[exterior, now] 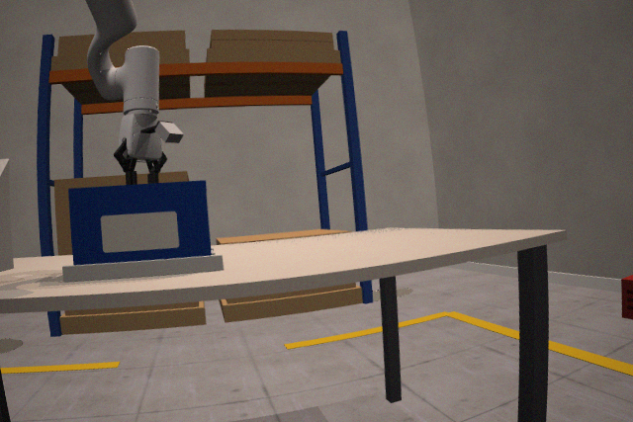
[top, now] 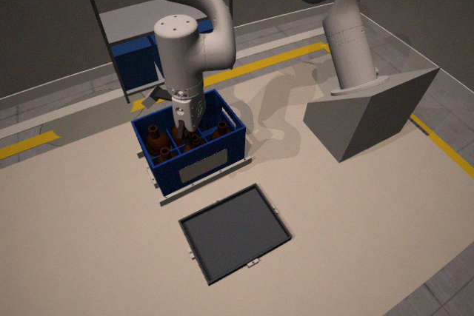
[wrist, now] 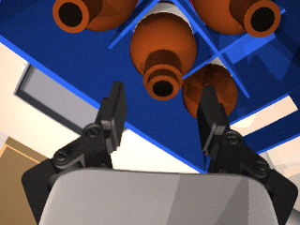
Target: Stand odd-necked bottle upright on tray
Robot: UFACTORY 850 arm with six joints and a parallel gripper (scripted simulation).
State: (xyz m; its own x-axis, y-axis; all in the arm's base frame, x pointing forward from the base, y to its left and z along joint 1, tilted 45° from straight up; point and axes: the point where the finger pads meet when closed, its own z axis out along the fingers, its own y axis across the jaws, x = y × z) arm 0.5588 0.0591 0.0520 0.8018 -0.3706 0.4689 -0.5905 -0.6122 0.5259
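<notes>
Right now the brown bottle is 10 cm below my hand. Round my hand: dark grey tray 3 cm behind, 23 cm to the left, 18 cm below; crate 1 cm ahead, 4 cm to the right, 11 cm below.
</notes>
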